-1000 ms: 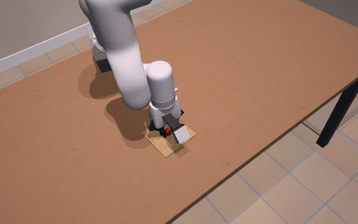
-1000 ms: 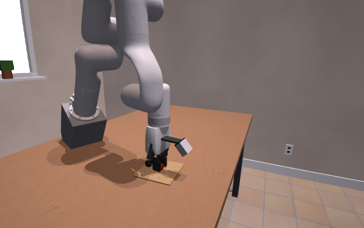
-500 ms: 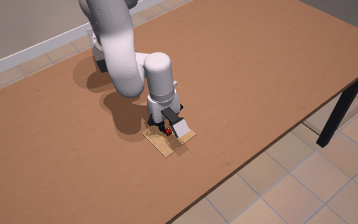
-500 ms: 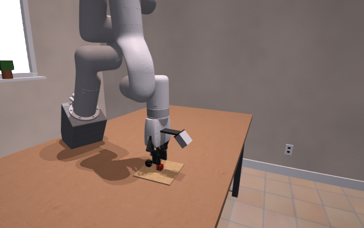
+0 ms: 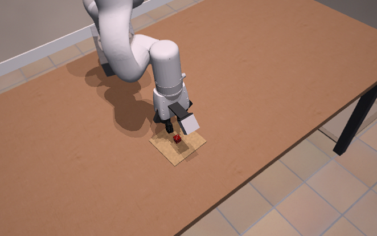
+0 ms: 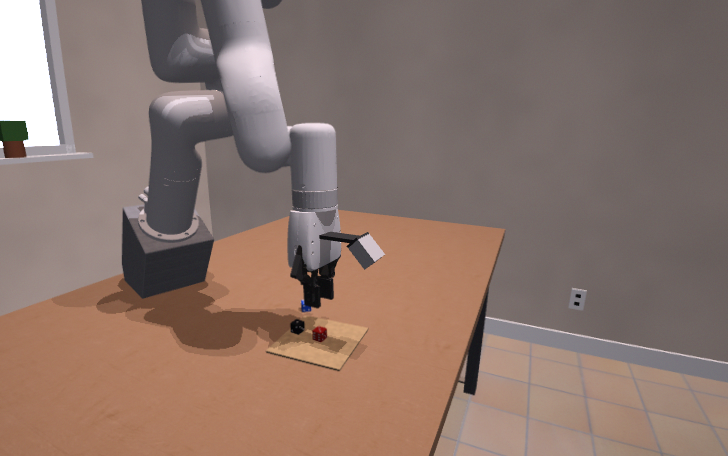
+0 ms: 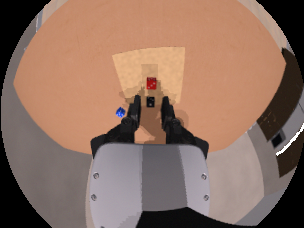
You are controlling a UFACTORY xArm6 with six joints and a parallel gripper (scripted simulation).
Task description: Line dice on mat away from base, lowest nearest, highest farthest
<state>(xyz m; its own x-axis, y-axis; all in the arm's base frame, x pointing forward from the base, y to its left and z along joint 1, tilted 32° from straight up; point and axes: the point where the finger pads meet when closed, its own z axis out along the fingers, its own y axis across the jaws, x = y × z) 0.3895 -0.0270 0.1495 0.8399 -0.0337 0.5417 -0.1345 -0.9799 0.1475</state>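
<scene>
Now: hand 80 mm past the blue die, 100 mm to the right of it and 90 mm above it. From my hand the other things lie so: red die (80 mm below); then black die (50 mm behind, 10 mm to the left, 80 mm below); then tan mat (100 mm below).
</scene>
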